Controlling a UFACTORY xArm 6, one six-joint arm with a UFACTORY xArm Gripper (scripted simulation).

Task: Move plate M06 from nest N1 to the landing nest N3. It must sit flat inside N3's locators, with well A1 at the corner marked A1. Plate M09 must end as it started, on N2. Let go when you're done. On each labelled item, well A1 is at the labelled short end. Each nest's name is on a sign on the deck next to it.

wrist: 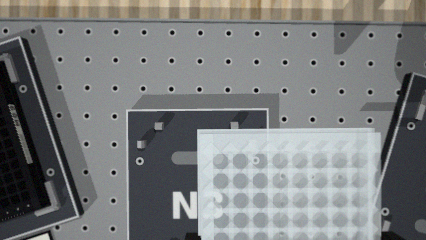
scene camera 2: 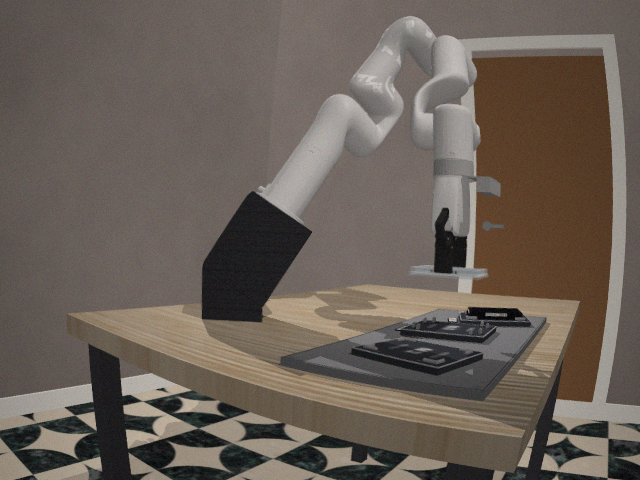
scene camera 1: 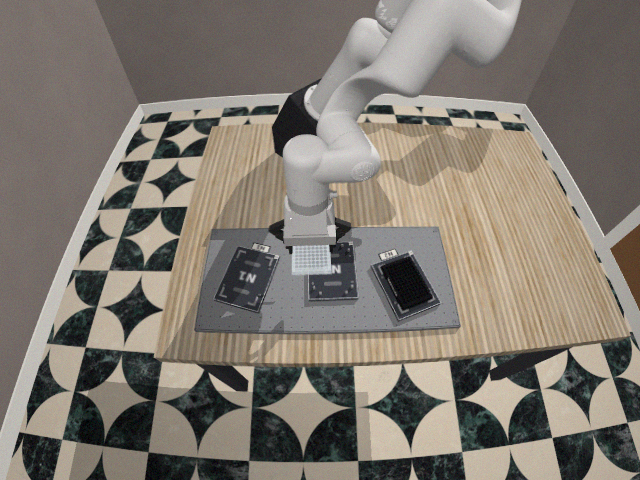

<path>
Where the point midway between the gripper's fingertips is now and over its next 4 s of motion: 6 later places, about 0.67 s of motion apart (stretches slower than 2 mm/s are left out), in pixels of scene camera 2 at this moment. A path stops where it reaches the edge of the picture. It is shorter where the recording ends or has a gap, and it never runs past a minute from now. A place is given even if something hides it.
The gripper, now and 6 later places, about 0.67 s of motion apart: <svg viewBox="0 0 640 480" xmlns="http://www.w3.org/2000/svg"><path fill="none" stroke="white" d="M450 271L456 269L455 280L454 295L452 311L452 316L451 322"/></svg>
</path>
